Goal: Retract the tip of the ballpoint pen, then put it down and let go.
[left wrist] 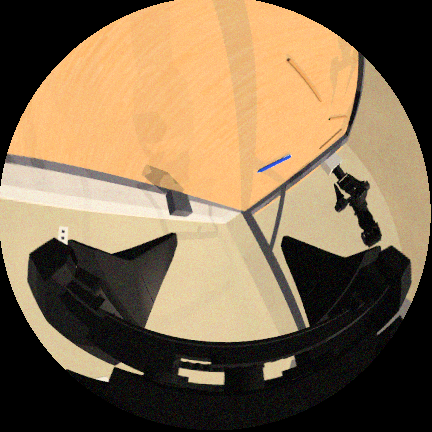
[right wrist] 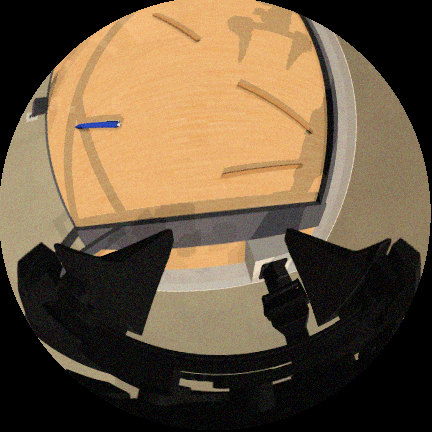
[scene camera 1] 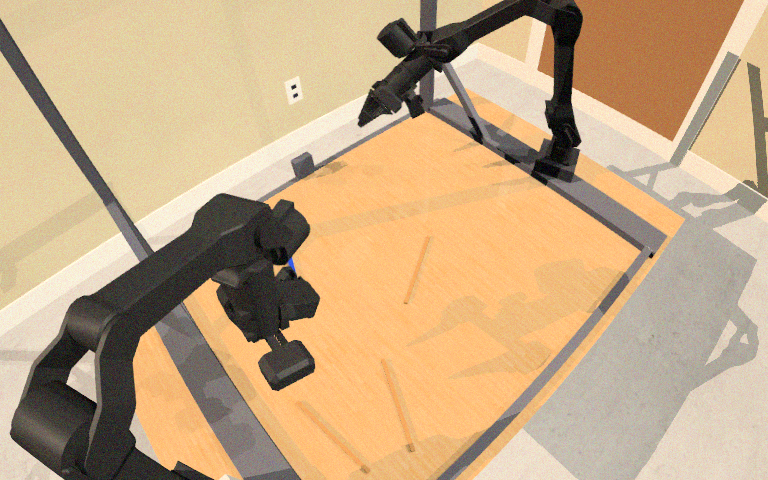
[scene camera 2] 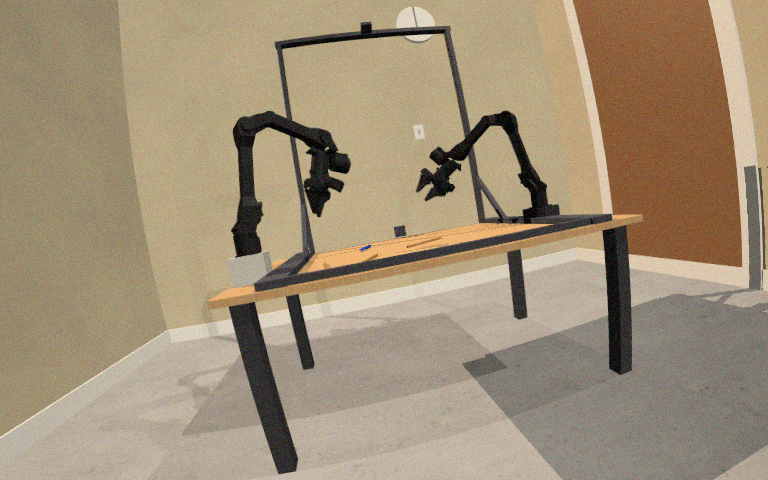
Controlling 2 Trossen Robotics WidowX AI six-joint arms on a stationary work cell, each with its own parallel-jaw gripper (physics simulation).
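Frame: origin at the left arm's base, x ahead, y left, z up, level; centimetres.
Seen in the pictures: left gripper, fingertip midpoint: [left wrist: 230,240] [scene camera 1: 358,122] [scene camera 2: 420,196]; right gripper, fingertip midpoint: [left wrist: 341,178] [right wrist: 230,235] [scene camera 2: 316,215]; left arm's base, link origin: [scene camera 1: 558,154] [scene camera 2: 540,206]; right arm's base, link origin: [left wrist: 334,168] [right wrist: 272,268] [scene camera 2: 248,254].
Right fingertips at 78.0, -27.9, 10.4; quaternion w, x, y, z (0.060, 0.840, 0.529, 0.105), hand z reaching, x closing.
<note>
Pixels of each thing's middle, then the offset from my right fingertips to it, as dx, dy, dz. Level surfaces: height alone.
- blue ballpoint pen, body centre: [scene camera 1: 293,270] [right wrist: 93,124] [left wrist: 274,162] [scene camera 2: 366,247] -22.5, -14.9, -15.3
- table, surface height: dz -15.8
- small grey block, body centre: [left wrist: 178,203] [scene camera 1: 303,165] [scene camera 2: 399,231] -48.8, -29.7, -12.7
- light box, body centre: [right wrist: 266,256] [scene camera 2: 251,268] [left wrist: 330,162] +23.4, +3.6, -11.9
A blue ballpoint pen [scene camera 1: 291,264] [scene camera 2: 365,247] [left wrist: 274,164] [right wrist: 98,124] lies flat on the table [scene camera 1: 362,198] [right wrist: 165,100]. In the right wrist view its narrow end points left and its light end right; whether the tip is out is too small to tell. In scene camera 1 the right arm hides most of the pen. My left gripper [scene camera 2: 422,195] [left wrist: 230,240] is open and empty, high above the table and well away from the pen. My right gripper [scene camera 2: 317,215] [right wrist: 230,235] is open and empty, high above the table, apart from the pen.
Three thin wooden sticks [scene camera 1: 417,270] [scene camera 1: 398,404] [scene camera 1: 333,435] lie apart on the table. Dark rails [scene camera 2: 419,254] edge the table. A small grey block [scene camera 1: 303,164] [right wrist: 39,106] stands at the wall-side rail. A light box [scene camera 2: 249,268] is at the right arm's base.
</note>
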